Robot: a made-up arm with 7 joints. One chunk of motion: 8 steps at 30 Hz.
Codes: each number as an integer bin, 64 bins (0 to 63) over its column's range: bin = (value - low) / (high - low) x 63, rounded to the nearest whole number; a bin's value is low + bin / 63 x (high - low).
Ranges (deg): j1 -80.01..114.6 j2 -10..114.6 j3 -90.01..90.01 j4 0..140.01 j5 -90.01..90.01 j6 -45.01..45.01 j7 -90.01..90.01
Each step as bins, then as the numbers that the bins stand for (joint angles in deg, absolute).
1 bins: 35 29 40 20 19 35 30
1 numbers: 28.11 47.36 24.29 44.45 -35.72 5.00 -4.29
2 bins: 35 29 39 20 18 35 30
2 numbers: 28.11 47.36 21.43 44.45 -38.58 5.00 -4.29
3 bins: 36 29 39 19 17 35 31
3 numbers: 31.20 47.36 21.43 42.23 -41.43 5.00 -1.43
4 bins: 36 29 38 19 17 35 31
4 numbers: 31.20 47.36 18.57 42.23 -41.43 5.00 -1.43
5 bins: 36 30 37 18 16 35 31
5 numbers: 31.20 49.33 15.72 40.00 -44.29 5.00 -1.43
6 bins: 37 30 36 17 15 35 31
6 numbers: 34.28 49.33 12.86 37.78 -47.15 5.00 -1.43
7 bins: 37 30 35 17 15 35 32
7 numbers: 34.28 49.33 10.00 37.78 -47.15 5.00 1.43
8 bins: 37 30 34 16 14 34 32
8 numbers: 34.28 49.33 7.14 35.56 -50.01 3.57 1.43
